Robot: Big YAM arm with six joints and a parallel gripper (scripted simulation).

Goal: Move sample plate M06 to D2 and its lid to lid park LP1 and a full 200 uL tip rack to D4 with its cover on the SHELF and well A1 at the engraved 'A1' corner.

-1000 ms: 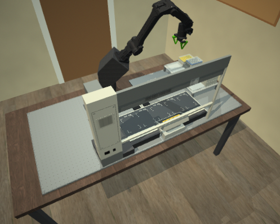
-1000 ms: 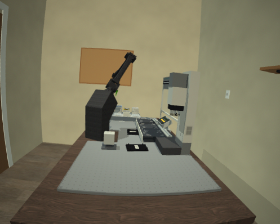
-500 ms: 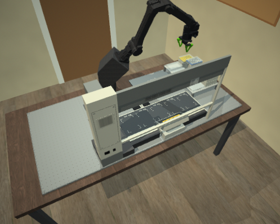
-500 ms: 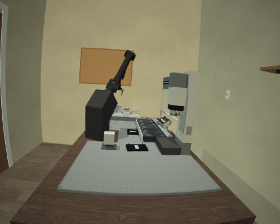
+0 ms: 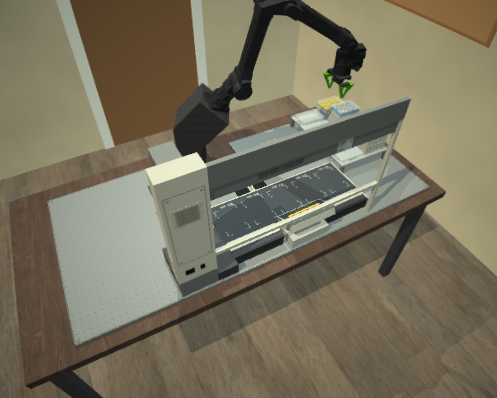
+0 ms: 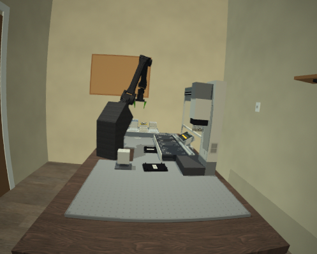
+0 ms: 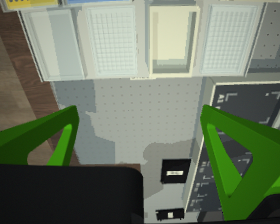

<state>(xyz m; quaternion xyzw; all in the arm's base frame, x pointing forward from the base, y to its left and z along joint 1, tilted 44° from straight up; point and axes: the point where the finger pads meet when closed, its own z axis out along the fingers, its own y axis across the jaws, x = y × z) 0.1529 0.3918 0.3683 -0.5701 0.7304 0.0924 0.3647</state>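
Right now my hand is 210 mm above the yellow-framed tip rack, 120 mm to the right of it and 70 mm short of it. The rest, counted from my hand: shelf unit 250 mm below, 60 mm to the left, 10 mm ahead; cream item 240 mm below, 60 mm ahead, 10 mm to the right; shelf label 310 mm below, 100 mm to the right.
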